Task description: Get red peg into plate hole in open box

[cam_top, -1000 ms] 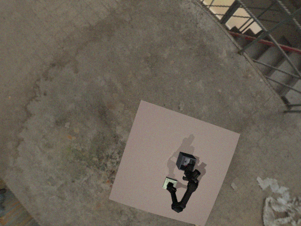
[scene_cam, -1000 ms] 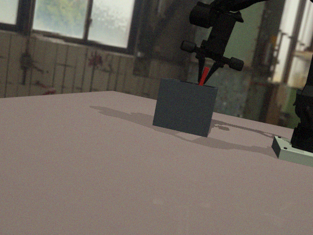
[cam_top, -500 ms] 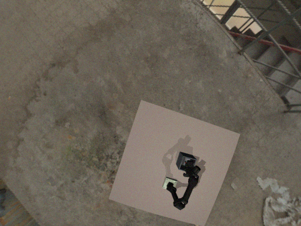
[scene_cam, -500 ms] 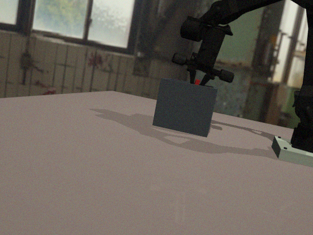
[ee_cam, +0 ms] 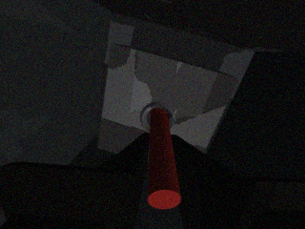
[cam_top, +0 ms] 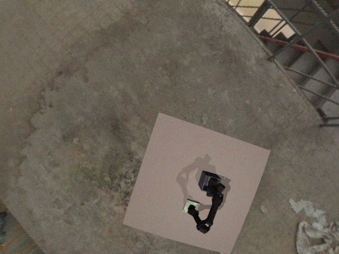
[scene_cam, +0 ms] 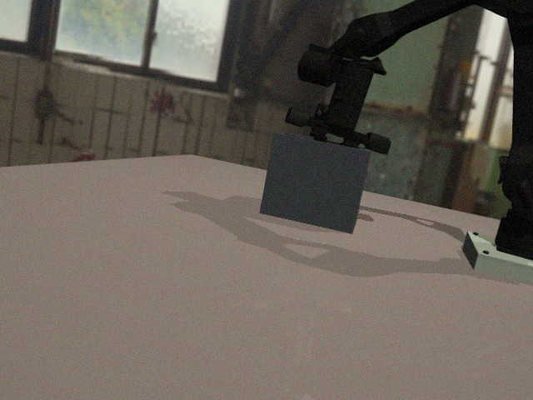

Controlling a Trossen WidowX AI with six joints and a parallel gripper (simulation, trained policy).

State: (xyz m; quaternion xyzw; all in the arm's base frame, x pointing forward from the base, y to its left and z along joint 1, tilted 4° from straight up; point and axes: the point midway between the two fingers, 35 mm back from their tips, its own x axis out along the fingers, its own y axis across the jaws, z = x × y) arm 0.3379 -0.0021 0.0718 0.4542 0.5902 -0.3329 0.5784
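Now: the red peg 10 mm to the right of my gripper tip and 10 mm above it. Round my gripper tip: light plate 30 mm below, 10 mm to the right, 10 mm ahead.
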